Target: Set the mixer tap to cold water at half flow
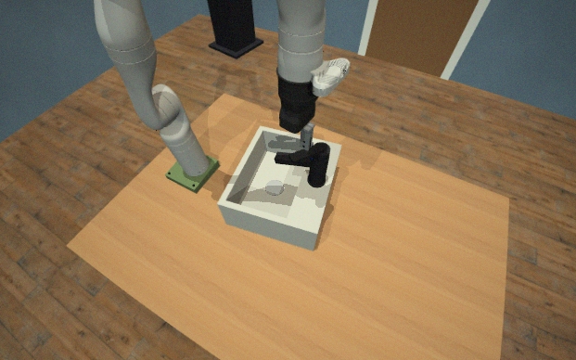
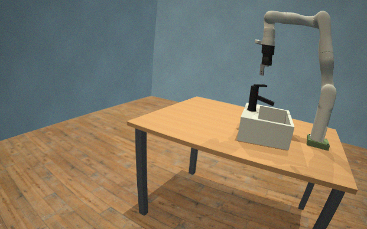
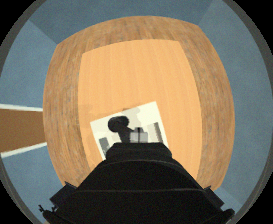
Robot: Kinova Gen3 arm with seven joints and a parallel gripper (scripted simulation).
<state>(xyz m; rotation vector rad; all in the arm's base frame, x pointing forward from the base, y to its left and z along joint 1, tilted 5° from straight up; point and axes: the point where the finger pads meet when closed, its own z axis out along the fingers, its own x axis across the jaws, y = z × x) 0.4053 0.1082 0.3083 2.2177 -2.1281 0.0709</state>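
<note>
Right now my hand is 70 mm above the lever, 30 mm to the right of it and 10 mm past it. The rest, counted from my hand: black mixer tap 120 mm below, 50 mm to the left, 10 mm behind; then white basin 310 mm below, 110 mm behind, 30 mm to the left.
</note>
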